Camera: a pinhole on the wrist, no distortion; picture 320 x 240 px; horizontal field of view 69.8 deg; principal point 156.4 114.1 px. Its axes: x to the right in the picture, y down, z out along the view. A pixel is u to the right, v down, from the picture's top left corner.
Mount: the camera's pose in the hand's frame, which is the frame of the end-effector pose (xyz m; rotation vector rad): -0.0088 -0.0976 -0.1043 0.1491 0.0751 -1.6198
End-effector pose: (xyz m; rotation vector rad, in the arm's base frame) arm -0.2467 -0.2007 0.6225 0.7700 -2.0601 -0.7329
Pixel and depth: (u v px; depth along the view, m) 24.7 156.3 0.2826
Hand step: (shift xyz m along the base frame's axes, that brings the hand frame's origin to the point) -0.1896 0.0322 -0.0705
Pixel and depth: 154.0 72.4 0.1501
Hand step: 0.0162 -0.0332 -0.1255
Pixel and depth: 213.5 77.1 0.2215
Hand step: -0.0106 -0.0507 -0.2112
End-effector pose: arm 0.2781 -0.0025 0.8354 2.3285 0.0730 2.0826
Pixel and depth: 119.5 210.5 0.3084
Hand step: 0.2215 0.1077 0.0785
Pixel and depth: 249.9 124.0 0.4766
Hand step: 0.3272 0.3624 -0.0751
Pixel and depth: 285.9 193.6 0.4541
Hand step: 0.3155 0.4339 0.0585
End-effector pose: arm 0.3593 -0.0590 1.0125 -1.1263 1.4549 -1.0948
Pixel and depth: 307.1 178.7 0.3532
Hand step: 0.2521 -0.1456 0.3342
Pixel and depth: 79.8 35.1 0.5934
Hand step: 0.5183 0.1867 -0.0581
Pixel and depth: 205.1 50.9 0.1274
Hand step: 0.0388 0.0250 0.1430
